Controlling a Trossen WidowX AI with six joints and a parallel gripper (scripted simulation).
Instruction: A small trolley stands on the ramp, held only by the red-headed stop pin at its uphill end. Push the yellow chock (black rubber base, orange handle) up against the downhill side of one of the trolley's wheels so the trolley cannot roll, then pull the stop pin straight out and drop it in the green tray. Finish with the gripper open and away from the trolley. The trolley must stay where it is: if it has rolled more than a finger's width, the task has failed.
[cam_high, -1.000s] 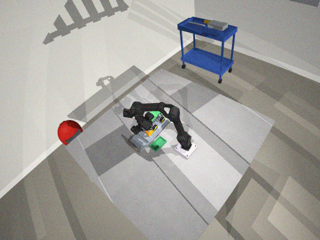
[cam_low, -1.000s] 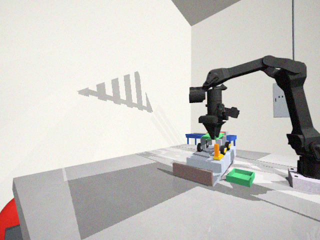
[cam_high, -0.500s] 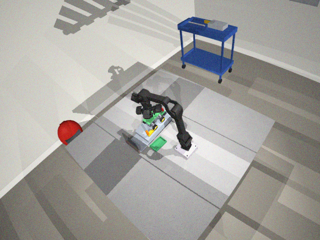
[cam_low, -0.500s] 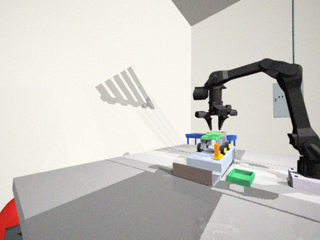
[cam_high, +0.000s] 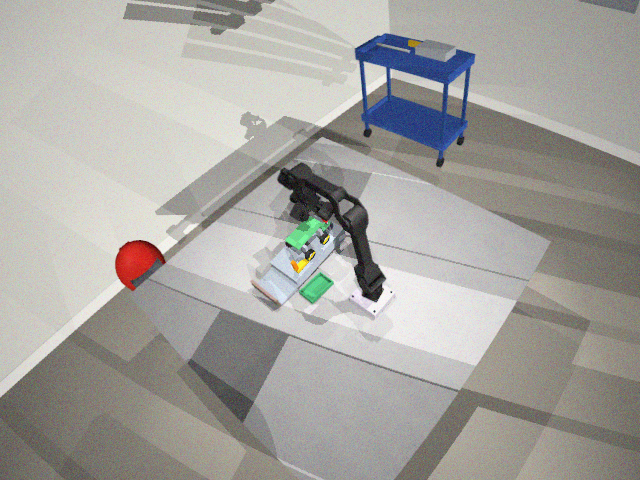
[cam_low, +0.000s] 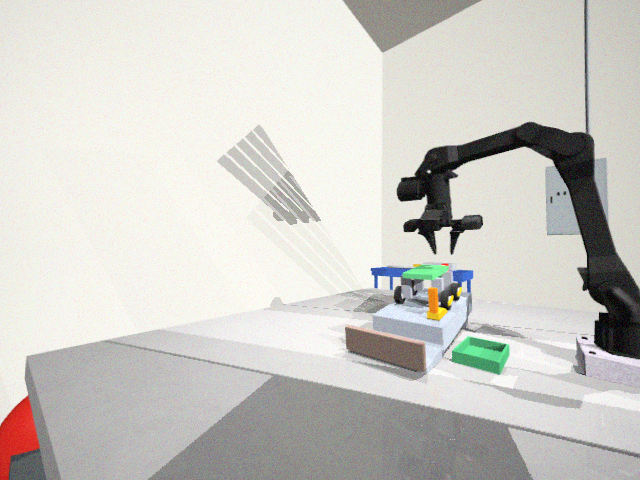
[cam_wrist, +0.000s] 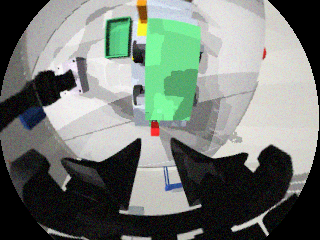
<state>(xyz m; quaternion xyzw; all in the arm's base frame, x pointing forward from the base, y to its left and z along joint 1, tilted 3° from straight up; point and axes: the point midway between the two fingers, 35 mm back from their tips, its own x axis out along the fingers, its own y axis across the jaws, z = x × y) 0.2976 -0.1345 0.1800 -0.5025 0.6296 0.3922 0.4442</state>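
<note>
Right now the red-headed stop pin is 2 cm to the right of my gripper tip and 6 cm below it. Also, from my gripper tip: trolley: 3 cm ahead, 7 cm to the left, 8 cm below; then grey ramp: 4 cm ahead, 7 cm to the left, 15 cm below; then yellow chock: 1 cm ahead, 17 cm to the left, 11 cm below.
</note>
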